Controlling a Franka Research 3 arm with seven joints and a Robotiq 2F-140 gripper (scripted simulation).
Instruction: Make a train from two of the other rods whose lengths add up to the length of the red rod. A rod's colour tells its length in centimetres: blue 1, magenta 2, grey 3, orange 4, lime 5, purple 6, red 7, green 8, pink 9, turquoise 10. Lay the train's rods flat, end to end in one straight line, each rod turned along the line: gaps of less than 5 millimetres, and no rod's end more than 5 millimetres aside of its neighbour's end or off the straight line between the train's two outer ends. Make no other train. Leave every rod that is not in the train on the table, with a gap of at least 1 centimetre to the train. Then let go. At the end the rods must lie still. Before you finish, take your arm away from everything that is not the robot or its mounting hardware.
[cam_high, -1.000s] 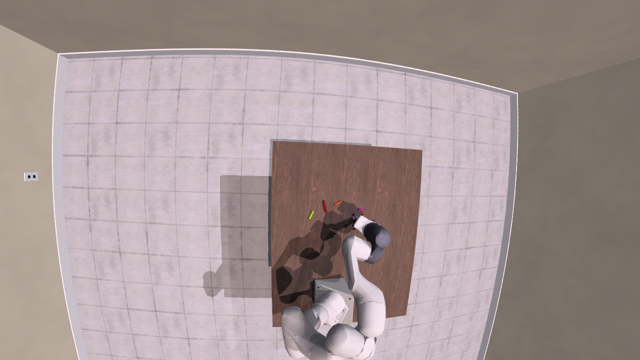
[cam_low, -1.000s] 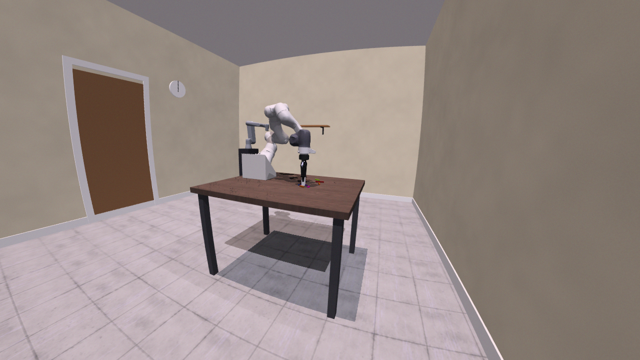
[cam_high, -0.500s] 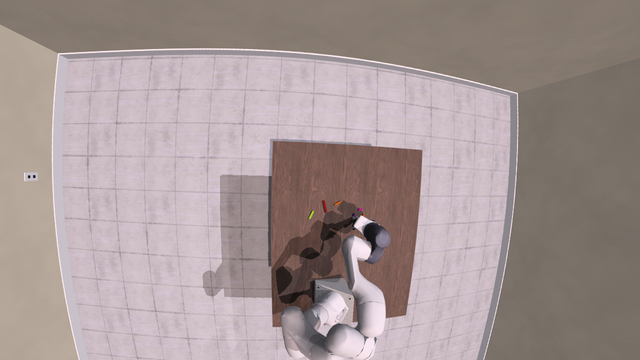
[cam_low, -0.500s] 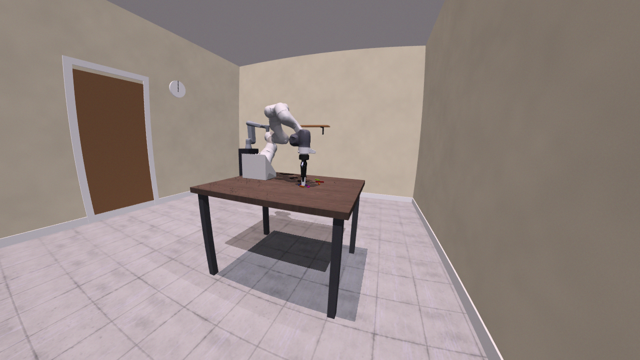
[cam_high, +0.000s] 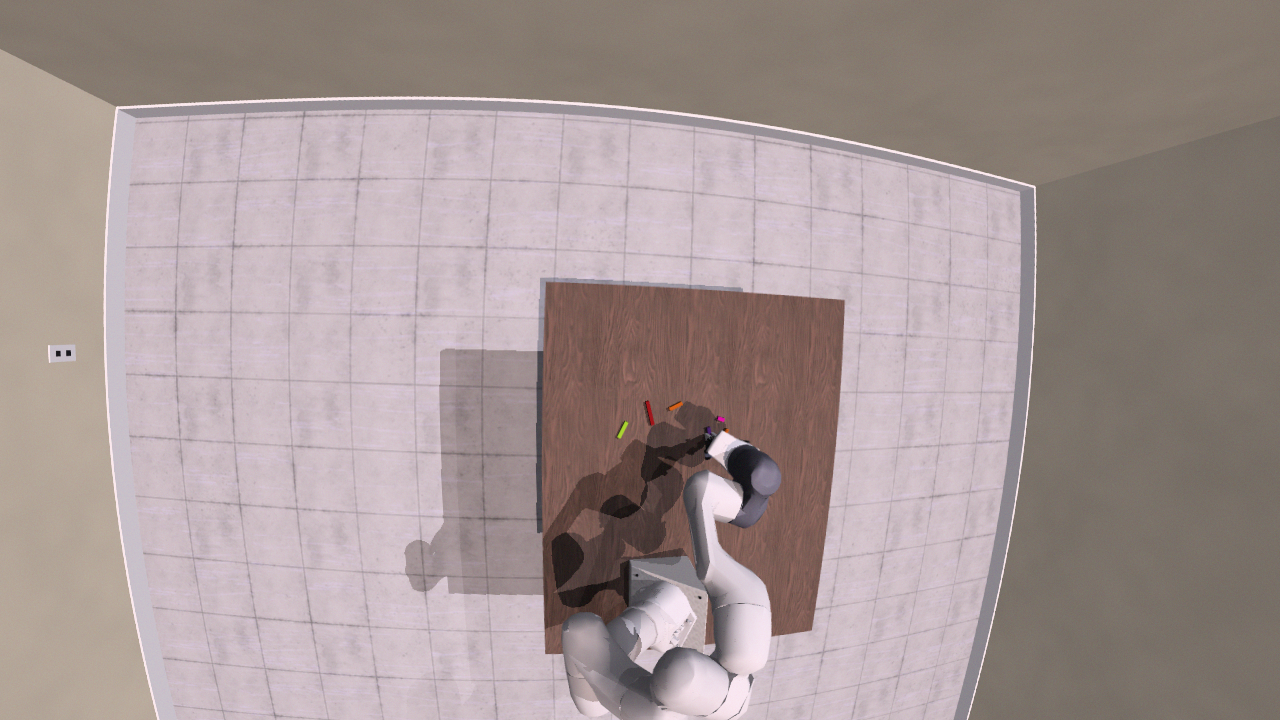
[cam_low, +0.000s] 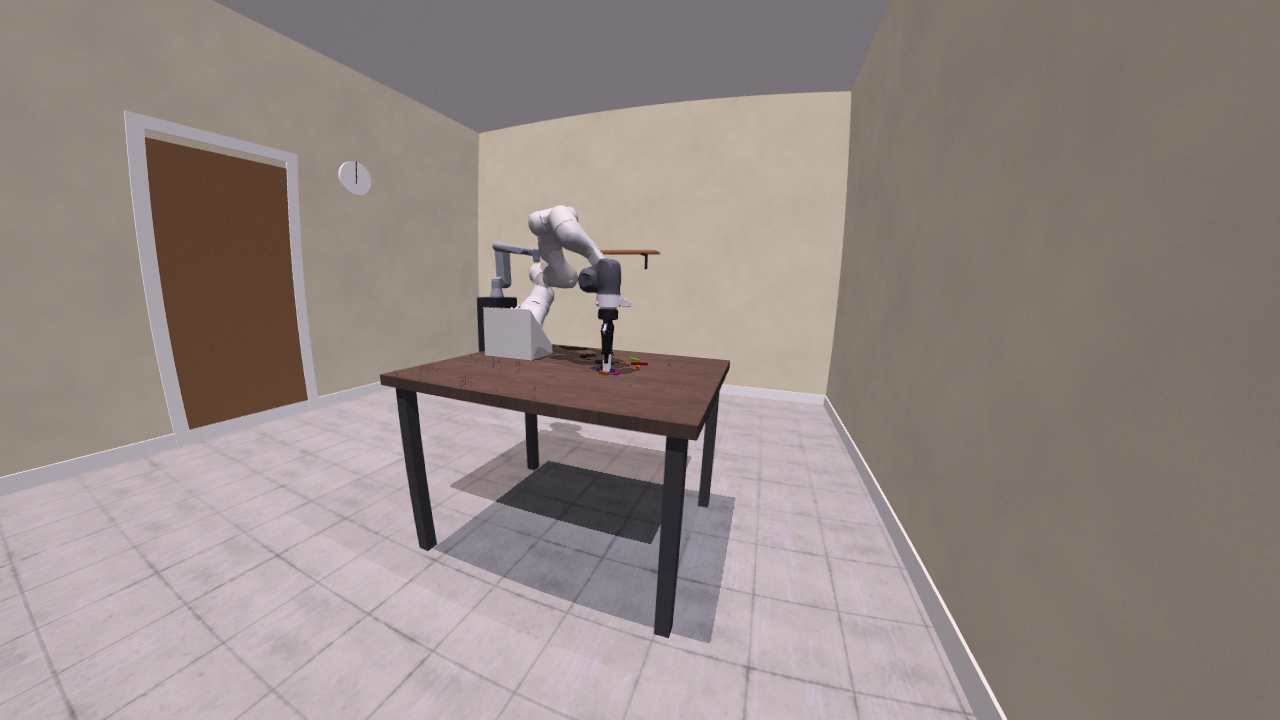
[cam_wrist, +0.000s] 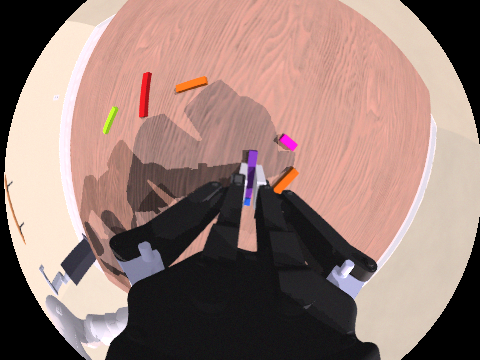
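Right now my hand is 3 cm above the purple rod. Also, from my hand: small blue rod 4 cm behind, 1 cm to the right, 3 cm below; then magenta rod 6 cm ahead, 3 cm to the right, 3 cm below; then red rod 5 cm ahead, 19 cm to the left, 3 cm below.
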